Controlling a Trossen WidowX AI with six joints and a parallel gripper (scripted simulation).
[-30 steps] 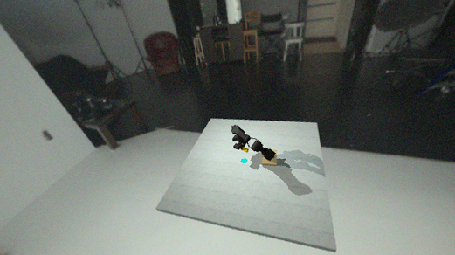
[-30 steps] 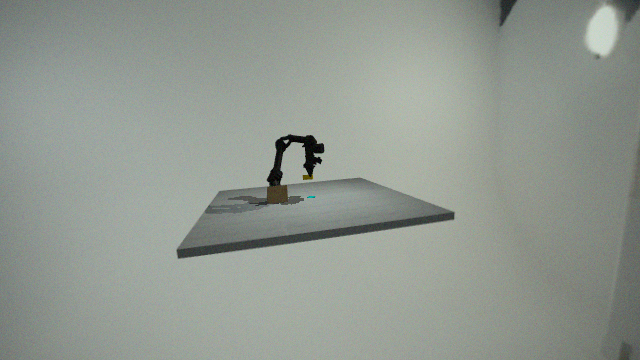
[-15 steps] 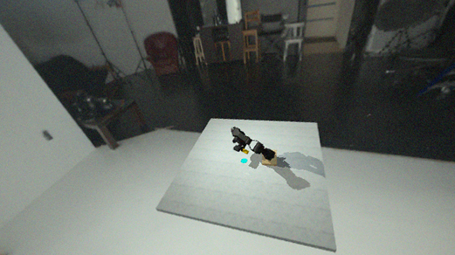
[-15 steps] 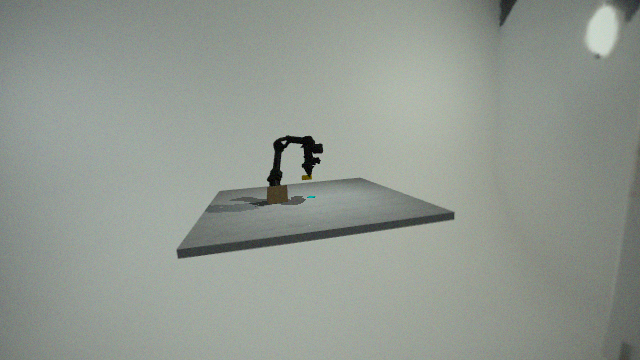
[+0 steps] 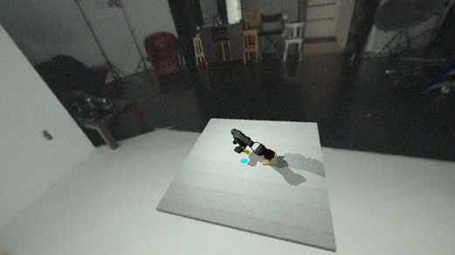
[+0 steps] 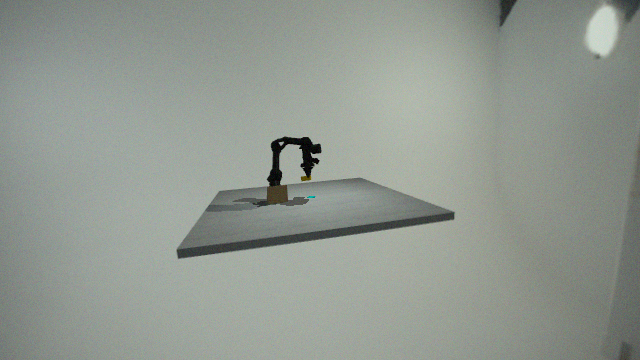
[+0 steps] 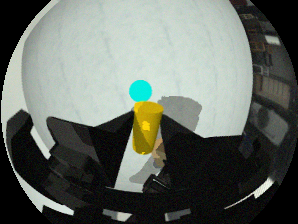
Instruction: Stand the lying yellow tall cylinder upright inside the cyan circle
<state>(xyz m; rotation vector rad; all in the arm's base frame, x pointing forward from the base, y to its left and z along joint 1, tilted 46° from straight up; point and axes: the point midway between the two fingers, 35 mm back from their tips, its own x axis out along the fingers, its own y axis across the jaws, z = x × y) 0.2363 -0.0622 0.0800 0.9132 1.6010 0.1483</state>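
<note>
Right now my gripper tip is 14 cm above the cyan circle and 1 cm short of it. From my gripper tip the other things lie so: yellow tall cylinder 2 cm behind, 1 cm to the left.
</note>
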